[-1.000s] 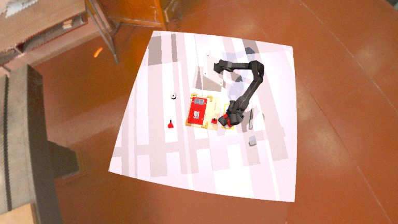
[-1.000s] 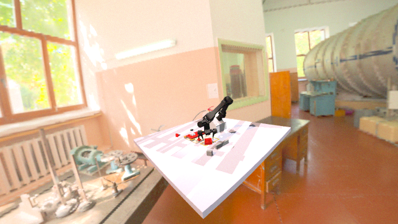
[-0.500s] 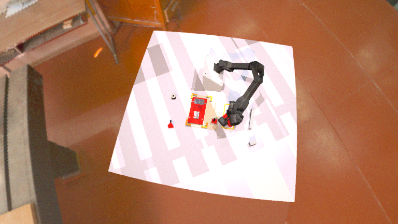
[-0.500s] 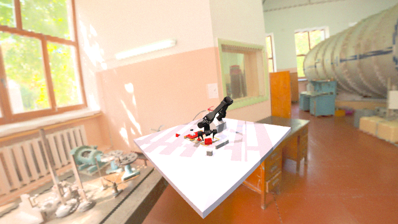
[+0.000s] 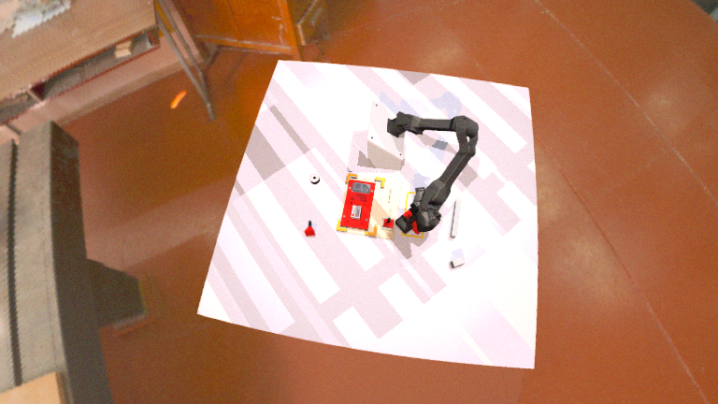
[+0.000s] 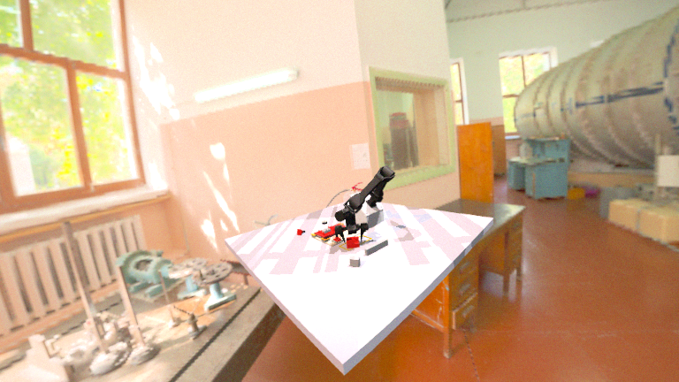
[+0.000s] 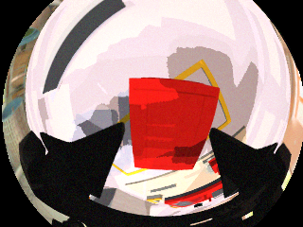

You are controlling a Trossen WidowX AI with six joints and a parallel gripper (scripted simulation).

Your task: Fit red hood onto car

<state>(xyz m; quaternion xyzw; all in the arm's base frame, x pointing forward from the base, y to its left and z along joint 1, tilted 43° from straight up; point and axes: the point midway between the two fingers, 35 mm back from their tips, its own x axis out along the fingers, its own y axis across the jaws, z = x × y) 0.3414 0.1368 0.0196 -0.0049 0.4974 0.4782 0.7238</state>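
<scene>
My gripper tip is now right at the red hood. Also, from my gripper tip: grey bar 16 cm to the left, 1 cm behind, 1 cm above; grey block 17 cm ahead, 16 cm to the left, 1 cm above; beige jig 20 cm to the right, 5 cm behind.
</scene>
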